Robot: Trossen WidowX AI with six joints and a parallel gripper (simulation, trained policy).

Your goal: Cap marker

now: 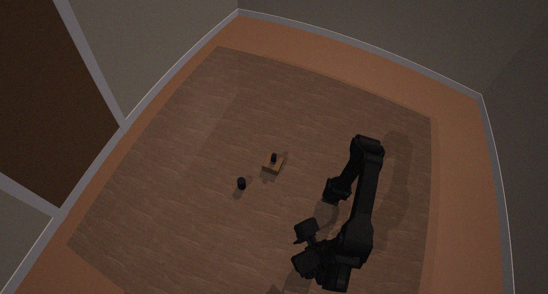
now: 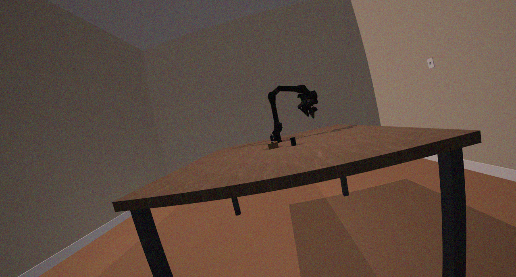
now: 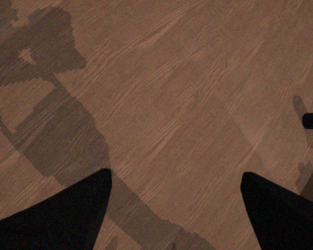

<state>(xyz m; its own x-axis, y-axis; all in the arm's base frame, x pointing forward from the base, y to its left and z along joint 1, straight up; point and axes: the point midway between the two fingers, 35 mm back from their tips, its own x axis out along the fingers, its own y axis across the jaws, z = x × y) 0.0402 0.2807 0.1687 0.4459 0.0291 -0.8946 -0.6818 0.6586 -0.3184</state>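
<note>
The dark cap lies 270 mm ahead of my gripper tip, 190 mm to the right of it and 110 mm below it. The rest, counted from my gripper tip: dark marker 320 mm to the right, 200 mm ahead, 70 mm below; tan holder block 320 mm to the right, 200 mm ahead, 120 mm below.
</note>
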